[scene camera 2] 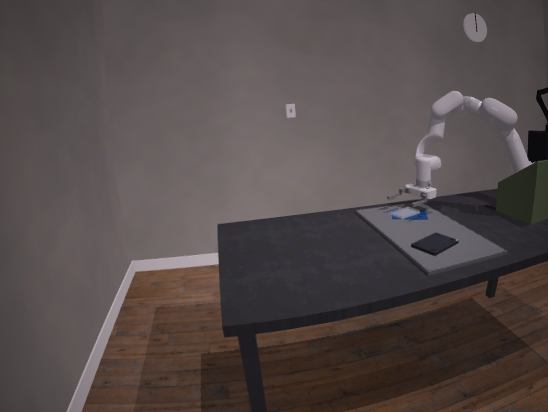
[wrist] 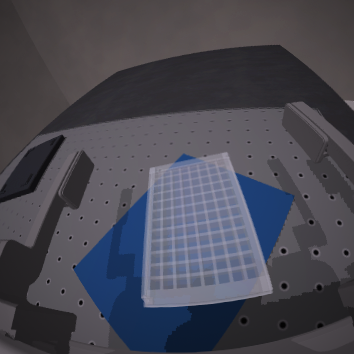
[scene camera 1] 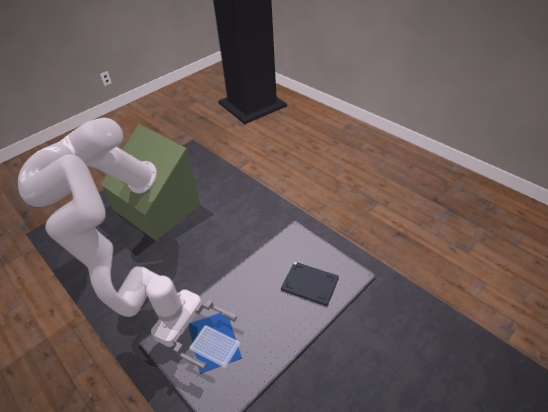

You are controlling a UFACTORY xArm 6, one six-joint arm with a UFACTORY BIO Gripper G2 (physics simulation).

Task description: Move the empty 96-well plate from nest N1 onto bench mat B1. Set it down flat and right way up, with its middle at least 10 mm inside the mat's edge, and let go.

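Frame: origin at the arm's base, x ahead, y right, z down, level; centimetres.
Where they show: hand, tool point: (scene camera 2: 403, 200) (wrist: 182, 153) (scene camera 1: 214, 339); arm's base, link origin: (scene camera 2: 523, 172) (scene camera 1: 143, 177).
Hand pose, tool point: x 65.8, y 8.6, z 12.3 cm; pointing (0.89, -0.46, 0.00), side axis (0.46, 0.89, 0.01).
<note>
Each offset is from my tool point to the top centre of the thing. Level surfaces: height alone.
The clear 96-well plate @(dx -1.3, dy +0.3, dz +5.1 cm) (scene camera 1: 215, 346) (scene camera 2: 405, 213) (wrist: 200, 225) lies flat, wells up, on the blue bench mat @(dz +6.5 cm) (scene camera 1: 225, 324) (scene camera 2: 423, 216) (wrist: 272, 205). It is turned relative to the mat, and parts of its ends reach past the mat's edges in the wrist view; its middle is over the blue. My gripper (scene camera 1: 219, 342) (scene camera 2: 402, 201) (wrist: 191, 156) is wide open above the plate, with a finger out to each side and a gap between each finger and the plate. The dark nest @(dx -1.6, dy -36.5, dz +5.2 cm) (scene camera 1: 310, 283) (scene camera 2: 435, 243) (wrist: 32, 165) holds no plate.
The mat and the nest are on a grey perforated board @(dz +6.7 cm) (scene camera 1: 260, 300) (scene camera 2: 460, 230) (wrist: 210, 135) on the dark table @(dz +8.0 cm) (scene camera 1: 400, 350) (scene camera 2: 310, 270). A green block with a sloped top (scene camera 1: 172, 195) (scene camera 2: 517, 195) stands near the arm's base, away from the board.
</note>
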